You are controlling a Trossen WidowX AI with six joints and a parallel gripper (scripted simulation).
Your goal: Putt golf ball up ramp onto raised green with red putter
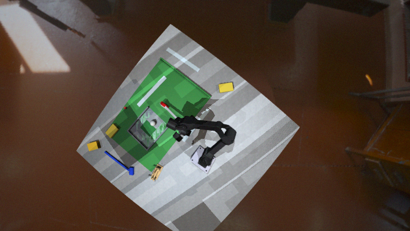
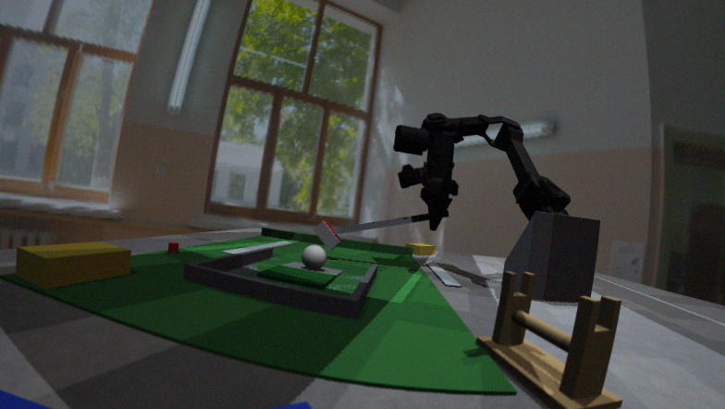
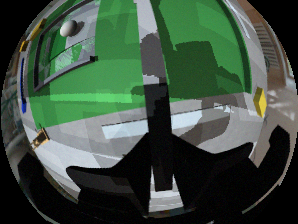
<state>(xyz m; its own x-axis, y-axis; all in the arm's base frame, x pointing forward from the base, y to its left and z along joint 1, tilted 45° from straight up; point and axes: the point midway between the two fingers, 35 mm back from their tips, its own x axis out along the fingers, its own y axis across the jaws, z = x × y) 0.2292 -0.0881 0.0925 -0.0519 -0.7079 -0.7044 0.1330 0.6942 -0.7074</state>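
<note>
The red putter is 120 mm ahead of my gripper tip, 10 mm to the right of it and 10 mm below it. From my gripper tip the other things lie so: small red cube: 480 mm ahead, 170 mm to the left, 80 mm below; then green mat: 250 mm ahead, 90 mm below, 70 mm to the left; then white golf ball: 220 mm ahead, 120 mm to the left, 70 mm below.
</note>
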